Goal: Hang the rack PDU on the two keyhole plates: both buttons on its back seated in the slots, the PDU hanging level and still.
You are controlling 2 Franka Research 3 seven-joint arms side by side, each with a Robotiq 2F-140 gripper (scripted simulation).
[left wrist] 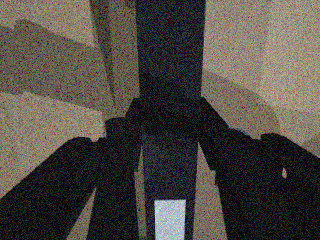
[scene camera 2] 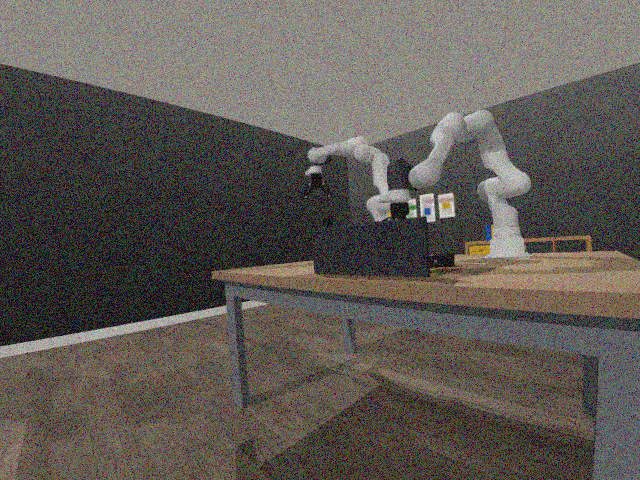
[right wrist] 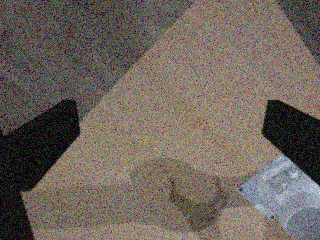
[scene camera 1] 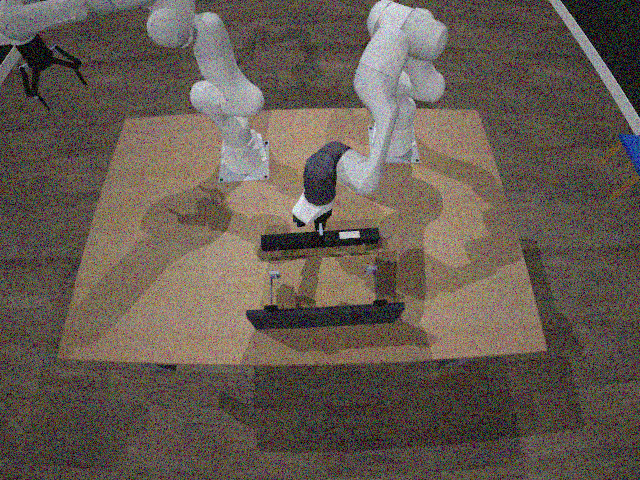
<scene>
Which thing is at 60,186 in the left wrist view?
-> The left gripper.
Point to a rack PDU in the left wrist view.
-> At 170,47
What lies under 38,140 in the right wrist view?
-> The right gripper.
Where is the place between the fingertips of the right gripper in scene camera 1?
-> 66,95
</scene>
